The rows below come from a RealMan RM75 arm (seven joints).
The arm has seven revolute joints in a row. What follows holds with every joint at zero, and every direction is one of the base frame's. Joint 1 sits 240.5 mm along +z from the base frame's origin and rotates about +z. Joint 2 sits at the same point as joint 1 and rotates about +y. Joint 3 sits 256 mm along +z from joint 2 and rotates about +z. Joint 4 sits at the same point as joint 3 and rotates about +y. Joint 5 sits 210 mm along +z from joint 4 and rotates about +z. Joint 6 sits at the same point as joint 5 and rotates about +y. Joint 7 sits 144 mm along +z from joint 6 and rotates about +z. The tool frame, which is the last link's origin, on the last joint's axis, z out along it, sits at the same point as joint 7; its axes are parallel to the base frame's.
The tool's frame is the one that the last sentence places.
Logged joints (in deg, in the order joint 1, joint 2, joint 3, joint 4, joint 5, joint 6, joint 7), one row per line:
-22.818, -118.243, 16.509, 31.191, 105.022, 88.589, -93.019
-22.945, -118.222, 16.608, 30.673, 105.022, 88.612, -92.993
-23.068, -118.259, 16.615, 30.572, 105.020, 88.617, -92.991
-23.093, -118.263, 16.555, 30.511, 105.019, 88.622, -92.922
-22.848, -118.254, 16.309, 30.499, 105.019, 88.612, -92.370
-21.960, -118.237, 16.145, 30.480, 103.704, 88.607, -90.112
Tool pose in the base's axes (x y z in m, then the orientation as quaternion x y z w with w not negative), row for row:
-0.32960, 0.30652, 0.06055, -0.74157, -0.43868, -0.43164, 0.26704
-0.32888, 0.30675, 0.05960, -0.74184, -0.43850, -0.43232, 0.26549
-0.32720, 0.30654, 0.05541, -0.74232, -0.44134, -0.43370, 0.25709
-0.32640, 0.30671, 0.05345, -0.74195, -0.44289, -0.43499, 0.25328
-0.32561, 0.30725, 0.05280, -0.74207, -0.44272, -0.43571, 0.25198
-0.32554, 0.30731, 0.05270, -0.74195, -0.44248, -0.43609, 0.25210
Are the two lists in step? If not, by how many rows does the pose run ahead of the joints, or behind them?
The pose runs 2 rows behind the joints: the pose in row i belongs to the joints in row i - 2.
